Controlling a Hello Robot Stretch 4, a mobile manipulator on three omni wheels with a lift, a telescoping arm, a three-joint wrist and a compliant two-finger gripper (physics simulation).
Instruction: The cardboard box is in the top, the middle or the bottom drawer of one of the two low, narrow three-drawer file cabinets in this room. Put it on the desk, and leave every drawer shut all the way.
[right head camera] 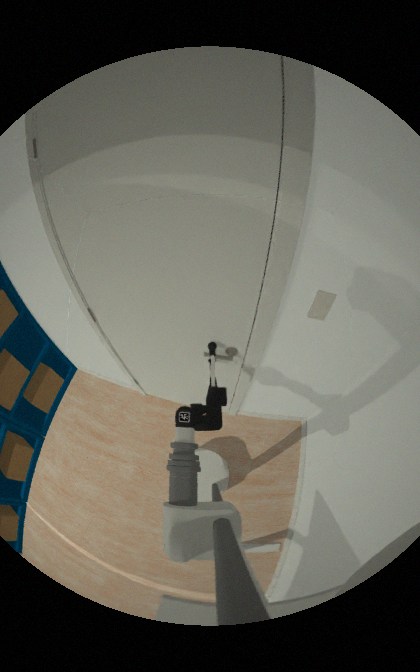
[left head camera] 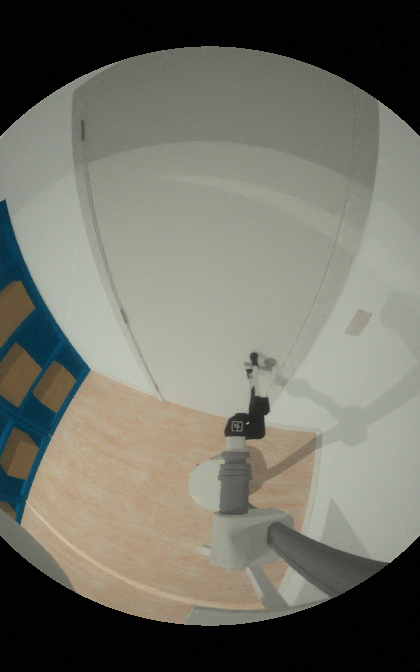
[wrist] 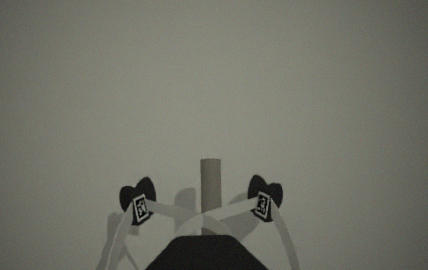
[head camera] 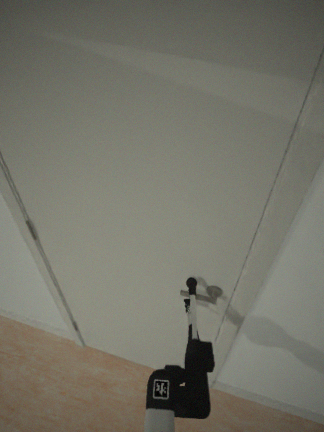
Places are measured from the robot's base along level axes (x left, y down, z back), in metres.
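Pixels of known places: gripper, fingertip midpoint: [head camera: 189,288].
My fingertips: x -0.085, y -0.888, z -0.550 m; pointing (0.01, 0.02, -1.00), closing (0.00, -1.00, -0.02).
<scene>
Behind a point stands the place of what it marks.
The file cabinets, their drawers, the desk and the task's cardboard box do not show as such in these views. My gripper [head camera: 191,287] {x -0.085, y -0.888, z -0.550 m} [left head camera: 253,359] [right head camera: 212,347] [wrist: 201,191] {x -0.085, y -0.888, z -0.550 m} is open, at a large pale door [head camera: 165,190] {x 0.013, y -1.256, z -0.583 m} [left head camera: 215,260] [right head camera: 175,260]. In the wrist view the fingertips stand well apart. The grey lever handle [head camera: 205,299] {x -0.133, y -0.902, z -0.501 m} [right head camera: 225,356] [wrist: 210,182] {x -0.070, y -0.896, z -0.513 m} appears between them, upright in that view and somewhat nearer the right fingertip. The fingers hold nothing. Whether a fingertip touches the door or the handle cannot be told.
A blue rack [left head camera: 75,387] [right head camera: 65,382] with several brown cartons [left head camera: 55,386] [right head camera: 44,387] stands at the left. White wall with a beige plate [left head camera: 358,322] [right head camera: 321,304] lies right of the door. The orange-toned floor [left head camera: 125,475] [right head camera: 110,475] spreads below my arm.
</scene>
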